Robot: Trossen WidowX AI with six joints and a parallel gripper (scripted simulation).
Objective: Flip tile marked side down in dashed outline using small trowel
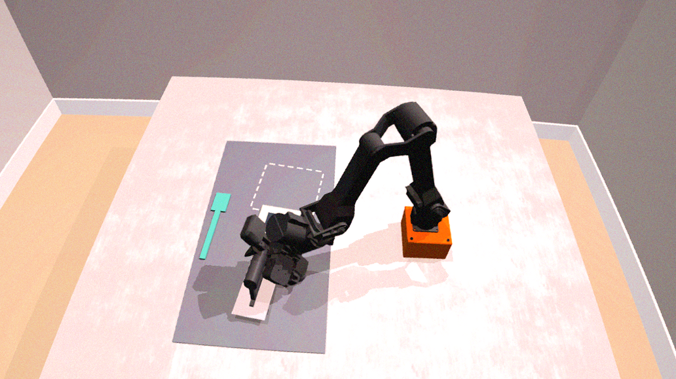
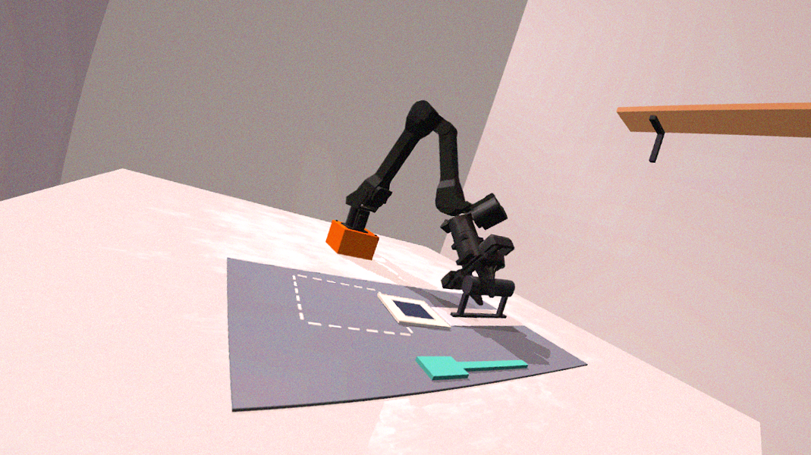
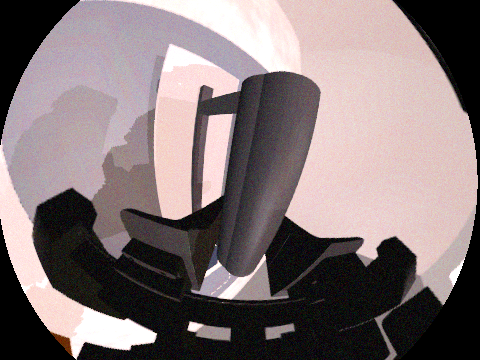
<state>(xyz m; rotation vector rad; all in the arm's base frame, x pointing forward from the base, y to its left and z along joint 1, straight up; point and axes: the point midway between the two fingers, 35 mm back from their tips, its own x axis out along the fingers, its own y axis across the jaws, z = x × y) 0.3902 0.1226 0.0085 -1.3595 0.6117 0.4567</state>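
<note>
My gripper tip is now 4 cm past the cream tile, 14 cm to the left of it and 5 cm above it. Round my gripper tip: grey mat (2 cm behind, 13 cm to the right, 7 cm below); then teal trowel (12 cm ahead, 15 cm to the right, 5 cm below).
</note>
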